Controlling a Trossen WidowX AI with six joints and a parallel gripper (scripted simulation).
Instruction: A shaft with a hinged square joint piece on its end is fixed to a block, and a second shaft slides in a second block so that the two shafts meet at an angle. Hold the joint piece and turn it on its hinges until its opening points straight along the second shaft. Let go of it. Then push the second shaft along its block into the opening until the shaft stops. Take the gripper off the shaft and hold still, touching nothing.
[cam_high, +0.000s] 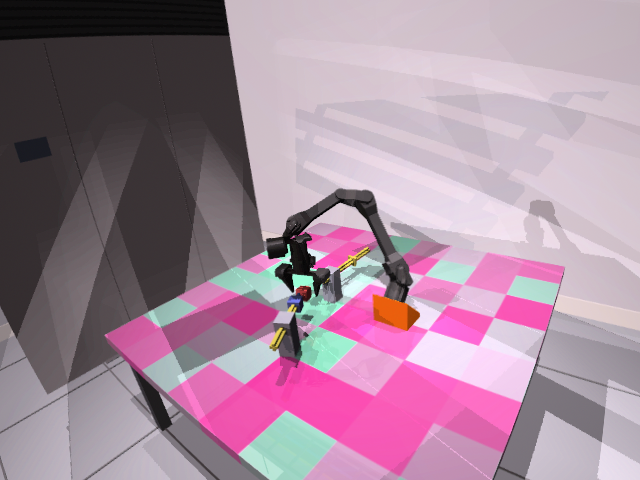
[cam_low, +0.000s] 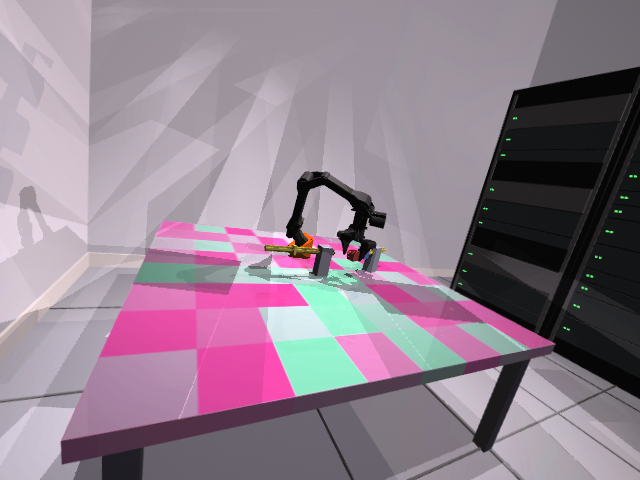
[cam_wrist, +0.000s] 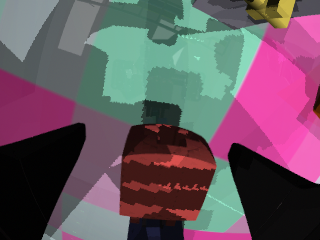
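The joint piece is 20 mm to the left of my gripper tip, 10 mm behind it and 10 mm above it.
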